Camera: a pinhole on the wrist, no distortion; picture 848 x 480 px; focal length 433.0 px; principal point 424.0 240.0 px. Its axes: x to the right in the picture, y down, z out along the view. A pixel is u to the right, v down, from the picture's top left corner.
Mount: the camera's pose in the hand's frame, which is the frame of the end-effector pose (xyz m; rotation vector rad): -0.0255 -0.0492 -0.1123 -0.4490 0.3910 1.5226
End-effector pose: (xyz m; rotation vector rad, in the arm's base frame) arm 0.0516 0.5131 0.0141 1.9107 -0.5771 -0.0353
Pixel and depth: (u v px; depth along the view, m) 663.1 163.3 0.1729
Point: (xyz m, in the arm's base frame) 0.0102 0.4869 0.1257
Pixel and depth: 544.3 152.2 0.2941
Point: -0.0191 0.3650 0.1295
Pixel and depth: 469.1 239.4 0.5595
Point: -0.1906 0.1532 0.1165
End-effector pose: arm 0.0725 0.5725 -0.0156 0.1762 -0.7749 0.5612
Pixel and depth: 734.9 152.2 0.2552
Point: -0.0539 0.7764 -0.0025
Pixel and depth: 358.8 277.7 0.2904
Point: -0.0932 0.5433 0.0505
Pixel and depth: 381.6 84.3 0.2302
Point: 0.0130 0.5992 0.0873
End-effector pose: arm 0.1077 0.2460 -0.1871 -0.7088 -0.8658 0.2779
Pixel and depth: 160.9 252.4 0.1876
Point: -0.0024 0.2372 -0.1290
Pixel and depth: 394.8 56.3 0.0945
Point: 0.1349 0.2350 -0.1878
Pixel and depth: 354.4 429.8 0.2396
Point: -0.0625 0.2563 -0.2489
